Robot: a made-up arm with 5 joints.
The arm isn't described. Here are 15 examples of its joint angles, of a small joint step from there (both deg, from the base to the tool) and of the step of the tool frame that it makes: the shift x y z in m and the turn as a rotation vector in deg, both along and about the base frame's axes.
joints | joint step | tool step
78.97 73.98 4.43 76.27 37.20 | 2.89 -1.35 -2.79 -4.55 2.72 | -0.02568 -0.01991 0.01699 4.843 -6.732 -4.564
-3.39 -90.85 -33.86 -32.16 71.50 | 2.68 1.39 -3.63 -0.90 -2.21 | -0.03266 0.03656 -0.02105 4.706 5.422 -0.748
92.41 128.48 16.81 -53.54 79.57 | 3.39 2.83 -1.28 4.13 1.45 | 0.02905 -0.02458 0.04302 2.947 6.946 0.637
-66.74 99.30 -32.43 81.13 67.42 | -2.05 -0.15 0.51 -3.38 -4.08 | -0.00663 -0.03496 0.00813 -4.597 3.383 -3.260
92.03 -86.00 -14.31 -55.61 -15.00 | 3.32 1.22 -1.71 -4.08 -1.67 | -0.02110 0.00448 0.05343 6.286 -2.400 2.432
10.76 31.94 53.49 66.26 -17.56 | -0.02 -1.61 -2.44 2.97 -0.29 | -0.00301 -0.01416 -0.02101 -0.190 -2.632 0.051
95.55 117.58 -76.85 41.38 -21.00 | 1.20 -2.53 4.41 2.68 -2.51 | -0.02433 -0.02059 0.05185 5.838 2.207 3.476
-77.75 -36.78 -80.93 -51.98 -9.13 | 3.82 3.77 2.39 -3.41 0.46 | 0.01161 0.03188 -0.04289 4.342 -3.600 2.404
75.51 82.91 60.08 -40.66 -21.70 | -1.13 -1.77 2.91 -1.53 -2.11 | 0.00235 -0.01102 -0.01427 -0.644 -2.710 2.133
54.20 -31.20 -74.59 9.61 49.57 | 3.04 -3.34 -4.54 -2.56 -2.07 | -0.00180 0.04525 0.06048 9.642 -2.406 1.155
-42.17 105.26 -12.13 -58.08 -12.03 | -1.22 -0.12 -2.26 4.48 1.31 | 0.00180 -0.01690 -0.00850 0.292 -3.022 -1.611
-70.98 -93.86 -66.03 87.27 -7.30 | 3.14 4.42 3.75 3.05 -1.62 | -0.03272 -0.00304 -0.03716 1.884 -8.844 2.189
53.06 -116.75 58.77 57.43 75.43 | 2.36 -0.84 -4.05 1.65 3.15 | 0.01335 0.04156 -0.00315 1.628 4.181 4.971
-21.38 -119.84 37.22 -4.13 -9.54 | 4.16 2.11 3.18 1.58 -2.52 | -0.01324 -0.01431 0.01369 8.297 -2.099 -2.113
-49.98 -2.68 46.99 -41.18 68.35 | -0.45 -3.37 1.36 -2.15 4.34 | 0.02953 0.00384 0.01483 -3.817 4.264 -2.188
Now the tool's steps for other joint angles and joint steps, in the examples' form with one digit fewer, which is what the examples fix.
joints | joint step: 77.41 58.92 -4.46 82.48 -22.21 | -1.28 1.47 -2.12 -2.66 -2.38
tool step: 0.0004 0.0172 -0.0154 -1.92 -2.27 0.32
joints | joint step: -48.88 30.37 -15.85 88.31 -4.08 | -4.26 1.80 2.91 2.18 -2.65
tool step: 0.0112 -0.0252 0.0129 -8.01 -2.50 -5.71
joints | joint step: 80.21 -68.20 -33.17 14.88 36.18 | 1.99 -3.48 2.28 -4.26 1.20
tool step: 0.0445 0.0136 0.0333 2.55 -6.93 -0.89
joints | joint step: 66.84 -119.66 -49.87 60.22 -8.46 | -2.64 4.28 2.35 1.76 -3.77
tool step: -0.0154 -0.0461 -0.0420 -1.03 5.07 -7.39
